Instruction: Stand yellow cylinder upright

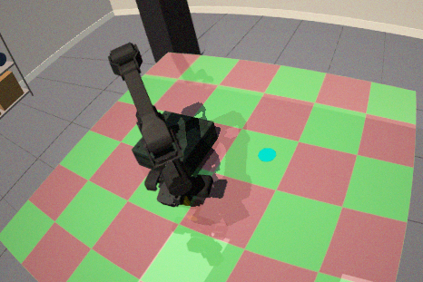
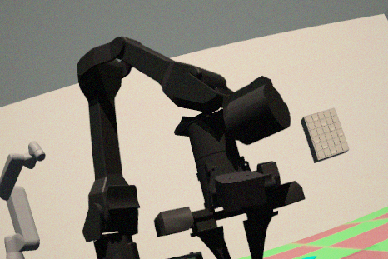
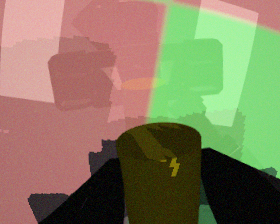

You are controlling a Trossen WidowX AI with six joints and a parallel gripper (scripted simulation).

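The cyan circle is 90 mm ahead of my gripper tip, 290 mm to the left of it and 50 mm below it. The rest, counted from my gripper tip: yellow cylinder: 10 mm behind, 20 mm to the left.
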